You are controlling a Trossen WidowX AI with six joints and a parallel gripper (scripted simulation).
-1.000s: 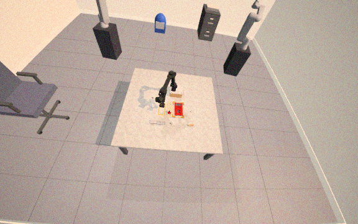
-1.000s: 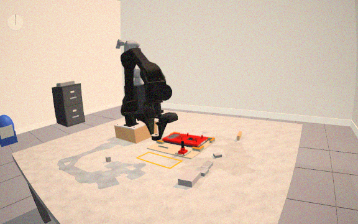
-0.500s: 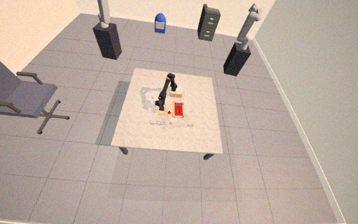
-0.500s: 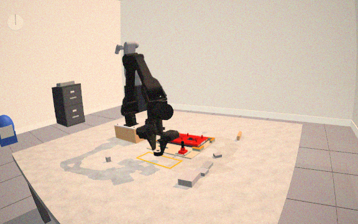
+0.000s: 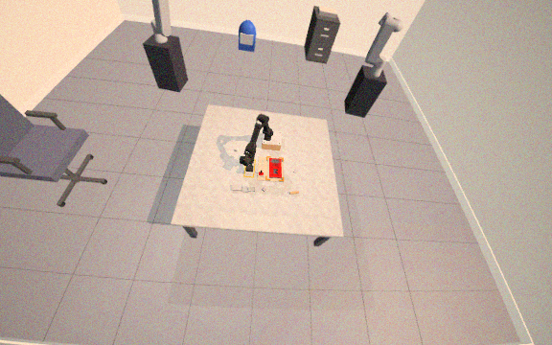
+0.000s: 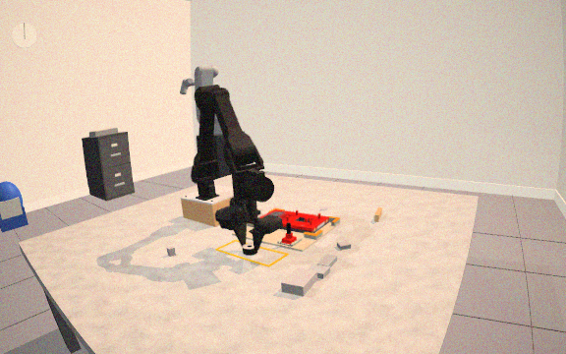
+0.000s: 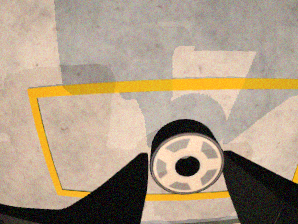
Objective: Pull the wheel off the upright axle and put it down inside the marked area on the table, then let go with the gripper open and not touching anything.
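The wheel is right at my gripper tip.
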